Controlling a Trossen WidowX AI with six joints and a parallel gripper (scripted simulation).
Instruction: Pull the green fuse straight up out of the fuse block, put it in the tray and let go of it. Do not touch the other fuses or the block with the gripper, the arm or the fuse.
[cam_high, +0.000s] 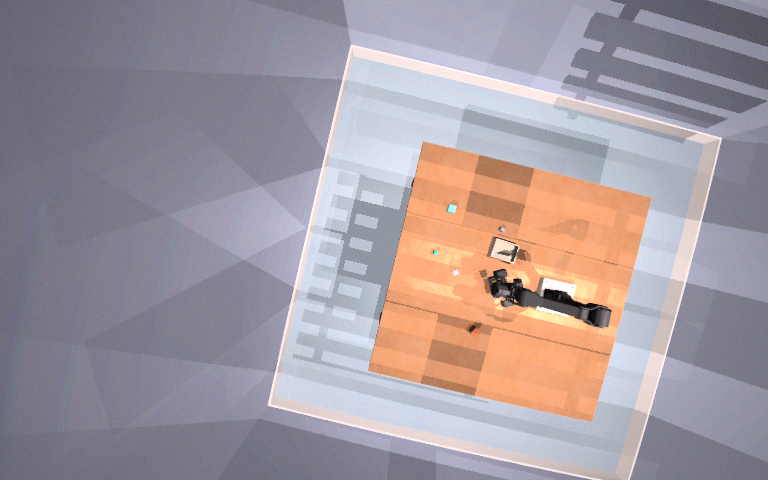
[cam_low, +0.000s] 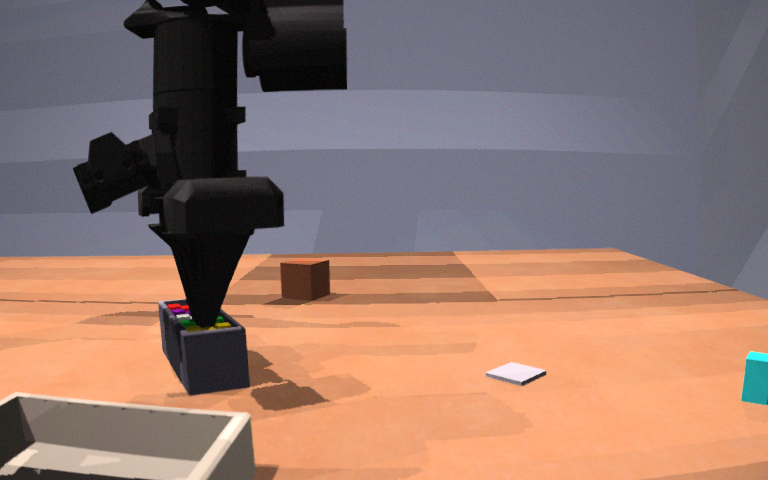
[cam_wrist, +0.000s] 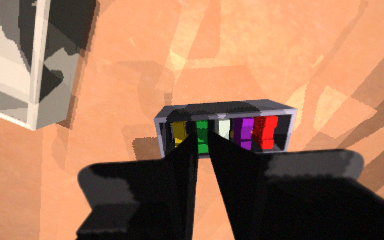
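My gripper tip is now 2 cm to the left of the yellow fuse, 1 cm short of it and 1 cm above it. Also, from my gripper tip: green fuse: 1 cm below; flat grey tile: 21 cm ahead, 3 cm below, 2 cm to the right; white tray: 18 cm to the right, 3 cm below, 2 cm behind.
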